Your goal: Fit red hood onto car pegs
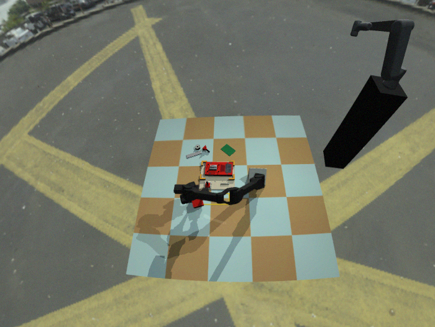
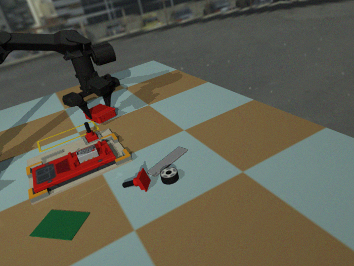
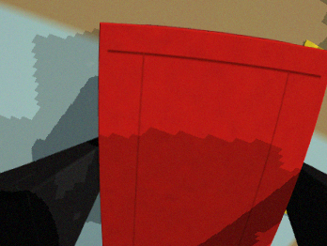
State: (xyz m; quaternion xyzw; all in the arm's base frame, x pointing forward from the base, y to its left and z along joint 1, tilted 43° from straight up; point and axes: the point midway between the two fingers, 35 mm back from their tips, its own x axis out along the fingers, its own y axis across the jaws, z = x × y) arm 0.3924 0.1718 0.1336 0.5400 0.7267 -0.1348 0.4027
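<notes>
Now: the grey engine block 260 mm to the right of my gripper tip and 60 mm behind it. Round my gripper tip: black stem (430 mm to the right, 40 mm ahead, 10 mm below); grey strip (370 mm to the right, 120 mm ahead, 20 mm below); red hood (10 mm above).
</notes>
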